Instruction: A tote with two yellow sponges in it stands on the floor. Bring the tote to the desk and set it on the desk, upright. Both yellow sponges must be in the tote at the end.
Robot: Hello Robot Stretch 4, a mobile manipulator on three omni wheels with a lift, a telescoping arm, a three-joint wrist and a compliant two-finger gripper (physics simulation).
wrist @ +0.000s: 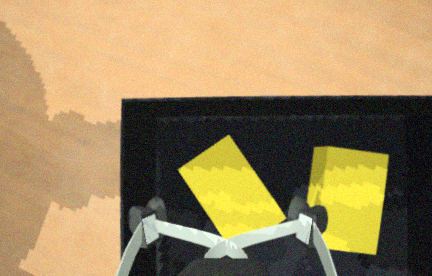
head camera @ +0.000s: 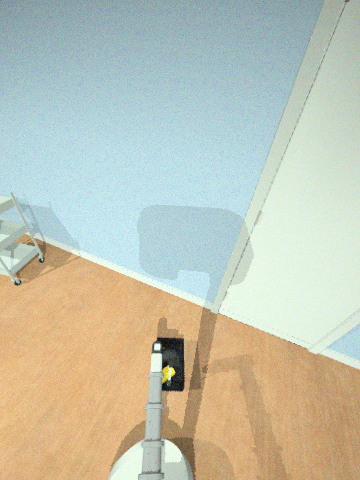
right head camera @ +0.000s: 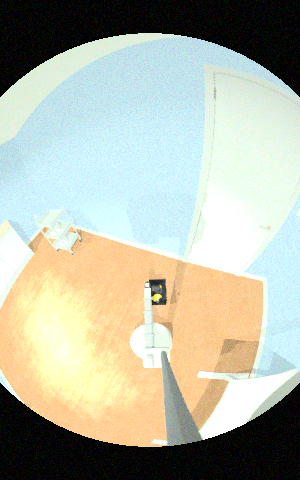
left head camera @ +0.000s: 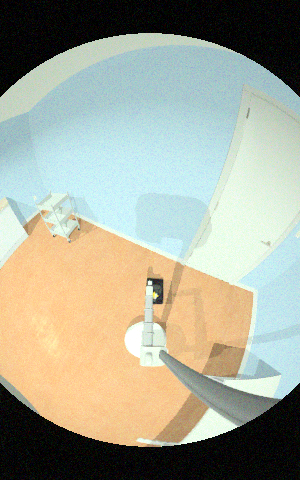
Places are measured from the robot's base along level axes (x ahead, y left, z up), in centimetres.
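Where they show: gripper, between the fingertips: (wrist: 227,213) (left head camera: 154,295).
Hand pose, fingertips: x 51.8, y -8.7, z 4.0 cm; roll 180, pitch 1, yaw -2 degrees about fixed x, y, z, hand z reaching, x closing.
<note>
Each offset is from my fingertips to the top centre of the thing.
The black tote @(dx +6.2, dy -0.1, dz +3.2 cm) (head camera: 182,367) (left head camera: 162,296) (right head camera: 164,296) (wrist: 139,160) stands upright on the floor, just right of the arm's end in the head view. In the wrist view one yellow sponge @(dx +0.5, dy +1.5, dz -2.0 cm) (wrist: 225,185) lies slanted inside it. The other yellow sponge @(dx +12.4, dy +0.3, dz -2.0 cm) (wrist: 352,200) lies to its right, also inside. My gripper (wrist: 227,213) is open, with nothing held. It is over the tote; its left fingertip shows in front of the tote's left wall and its right one between the sponges. The height gap is hard to tell. I cannot tell for certain which furniture is the desk.
A white three-shelf cart (head camera: 22,255) (left head camera: 52,201) (right head camera: 51,218) stands by the wall at the left. White furniture (left head camera: 260,386) (right head camera: 245,400) is at the lower right, and another white piece (left head camera: 9,232) (right head camera: 11,252) at the left edge. A closed door (head camera: 310,225) is at the right.
</note>
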